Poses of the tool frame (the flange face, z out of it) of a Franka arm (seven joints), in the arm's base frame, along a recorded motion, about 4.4 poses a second.
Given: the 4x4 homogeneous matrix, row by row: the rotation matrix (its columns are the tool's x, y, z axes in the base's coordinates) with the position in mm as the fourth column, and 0 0 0 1 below. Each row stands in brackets.
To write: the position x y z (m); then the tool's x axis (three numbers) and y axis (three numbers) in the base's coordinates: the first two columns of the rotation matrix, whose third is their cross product. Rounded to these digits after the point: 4 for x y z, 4 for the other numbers. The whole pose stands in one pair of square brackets.
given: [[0.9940, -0.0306, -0.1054, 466.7], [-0.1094, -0.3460, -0.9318, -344.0], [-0.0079, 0.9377, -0.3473, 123.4], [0, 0, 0, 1]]
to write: [0.4667, -0.3440, 0.1234, 0.9940, -0.1094, -0.0079, -0.0306, -0.3460, 0.9377]
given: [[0.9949, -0.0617, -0.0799, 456.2], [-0.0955, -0.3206, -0.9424, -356.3], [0.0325, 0.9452, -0.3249, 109.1], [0, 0, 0, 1]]
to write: [0.4562, -0.3563, 0.1091, 0.9949, -0.0955, 0.0325, -0.0617, -0.3206, 0.9452]
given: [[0.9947, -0.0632, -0.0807, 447.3], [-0.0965, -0.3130, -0.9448, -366.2], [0.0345, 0.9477, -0.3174, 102.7], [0, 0, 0, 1]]
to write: [0.4473, -0.3662, 0.1027, 0.9947, -0.0965, 0.0345, -0.0632, -0.3130, 0.9477]
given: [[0.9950, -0.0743, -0.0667, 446.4], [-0.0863, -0.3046, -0.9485, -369.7], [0.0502, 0.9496, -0.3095, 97.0], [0, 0, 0, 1]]
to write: [0.4464, -0.3697, 0.0970, 0.9950, -0.0863, 0.0502, -0.0743, -0.3046, 0.9496]
